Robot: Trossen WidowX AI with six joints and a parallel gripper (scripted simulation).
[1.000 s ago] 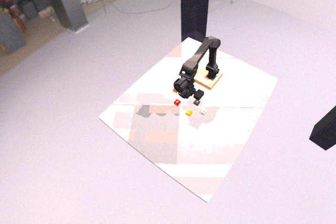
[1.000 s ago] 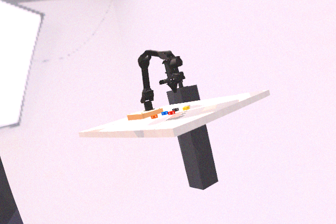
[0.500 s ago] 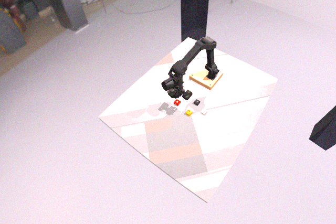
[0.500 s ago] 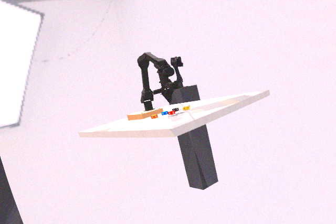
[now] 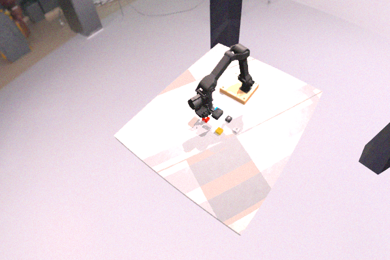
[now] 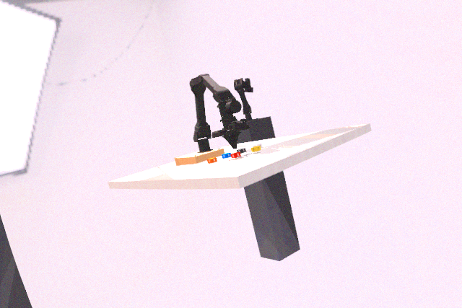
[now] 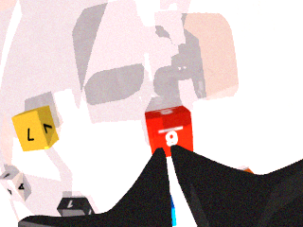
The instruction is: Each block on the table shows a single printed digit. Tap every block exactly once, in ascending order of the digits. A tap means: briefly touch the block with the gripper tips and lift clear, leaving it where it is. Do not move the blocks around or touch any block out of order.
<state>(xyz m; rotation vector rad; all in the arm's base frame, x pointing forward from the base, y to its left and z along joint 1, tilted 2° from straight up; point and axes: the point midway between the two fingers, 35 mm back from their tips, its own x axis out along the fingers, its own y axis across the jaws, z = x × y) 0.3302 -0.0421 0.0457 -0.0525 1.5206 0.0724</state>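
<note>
The red block is 1 cm to the right of my gripper tip and 3 cm below it. From my gripper tip the other things lie so: yellow block 1 cm ahead, 11 cm to the left, 3 cm below; orange block 8 cm behind, 9 cm to the right, 3 cm below; blue block 9 cm behind, 1 cm to the left, 3 cm below.
</note>
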